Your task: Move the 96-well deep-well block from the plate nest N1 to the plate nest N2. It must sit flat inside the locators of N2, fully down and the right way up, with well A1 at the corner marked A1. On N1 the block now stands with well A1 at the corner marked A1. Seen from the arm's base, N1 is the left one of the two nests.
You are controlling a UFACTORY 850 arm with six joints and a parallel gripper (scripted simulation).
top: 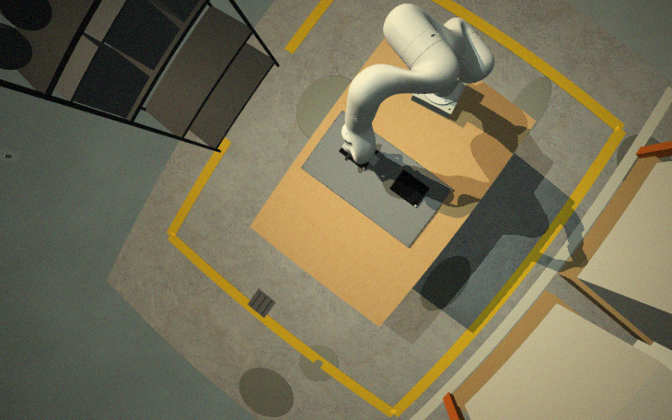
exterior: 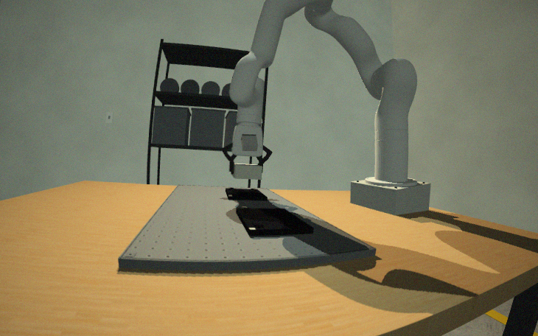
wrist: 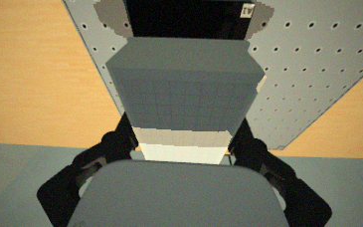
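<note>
The black nest N2 is 80 mm below my hand. Also, from my hand: black nest N1: 10 mm ahead, 320 mm to the left, 80 mm below; then 96-well deep-well block: right at my hand.
</note>
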